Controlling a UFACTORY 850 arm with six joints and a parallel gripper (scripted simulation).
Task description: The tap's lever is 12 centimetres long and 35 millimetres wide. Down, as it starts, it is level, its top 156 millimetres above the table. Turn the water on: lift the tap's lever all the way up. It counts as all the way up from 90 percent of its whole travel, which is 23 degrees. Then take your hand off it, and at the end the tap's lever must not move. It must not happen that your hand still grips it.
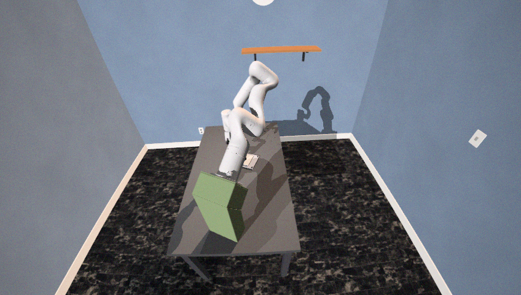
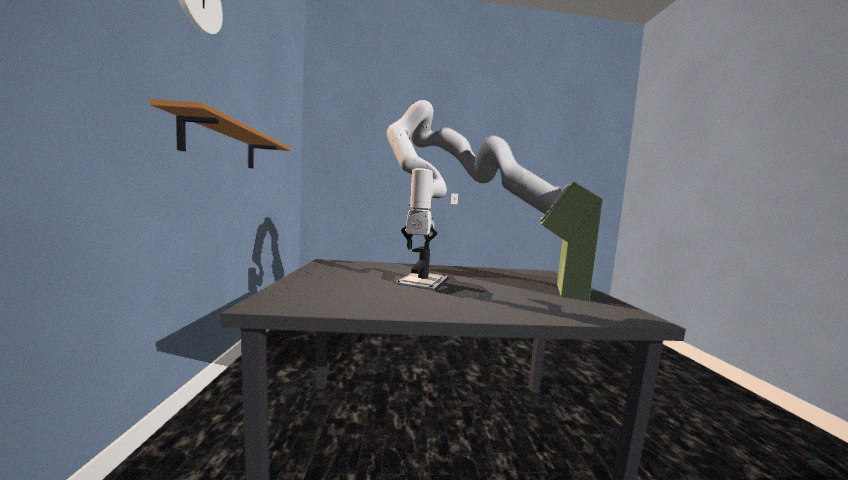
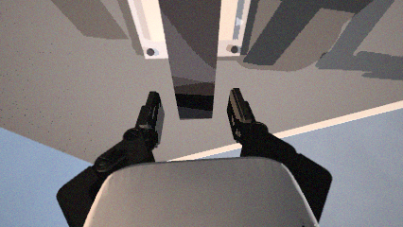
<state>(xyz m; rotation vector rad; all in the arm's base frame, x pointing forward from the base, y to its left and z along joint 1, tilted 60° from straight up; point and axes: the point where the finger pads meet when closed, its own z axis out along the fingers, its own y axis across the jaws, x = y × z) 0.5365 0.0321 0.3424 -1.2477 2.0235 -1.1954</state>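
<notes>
My gripper is now 5 cm to the left of the lever, 5 cm past it and 2 cm above it. From my hand the other things lie so: base plate (16 cm below, 7 cm to the right, 7 cm behind).
</notes>
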